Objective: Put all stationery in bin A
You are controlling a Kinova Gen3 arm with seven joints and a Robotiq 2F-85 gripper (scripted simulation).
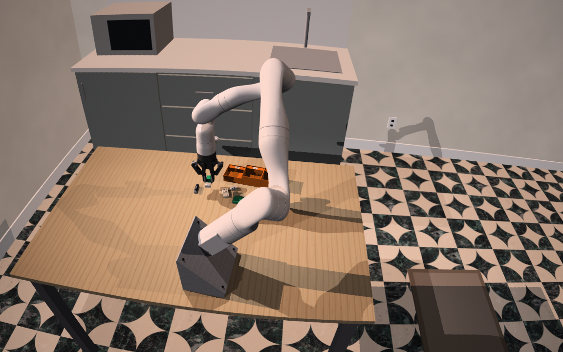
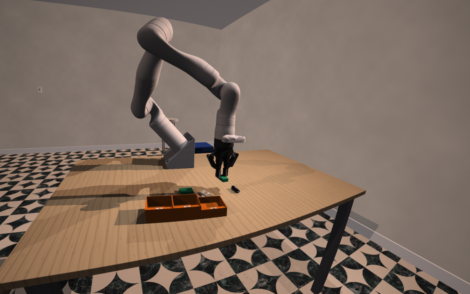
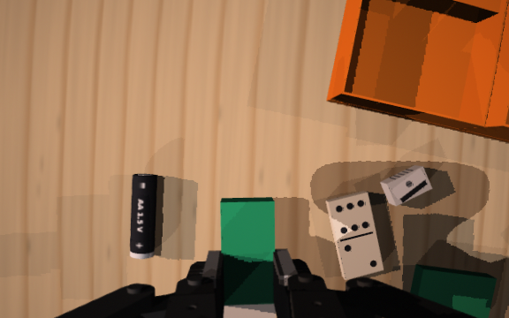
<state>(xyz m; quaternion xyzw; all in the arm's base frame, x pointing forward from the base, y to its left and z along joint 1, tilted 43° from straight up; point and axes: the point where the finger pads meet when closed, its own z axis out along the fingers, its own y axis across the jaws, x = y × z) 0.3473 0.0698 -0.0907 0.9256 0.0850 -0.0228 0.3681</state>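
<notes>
My gripper is now 20 mm above the green-and-white eraser and 10 mm past it. Round my hand: white pencil sharpener: 90 mm to the right, 70 mm below, 50 mm ahead; black AA battery: 70 mm below, 60 mm to the left; green block: 140 mm to the right, 80 mm below, 20 mm behind.
</notes>
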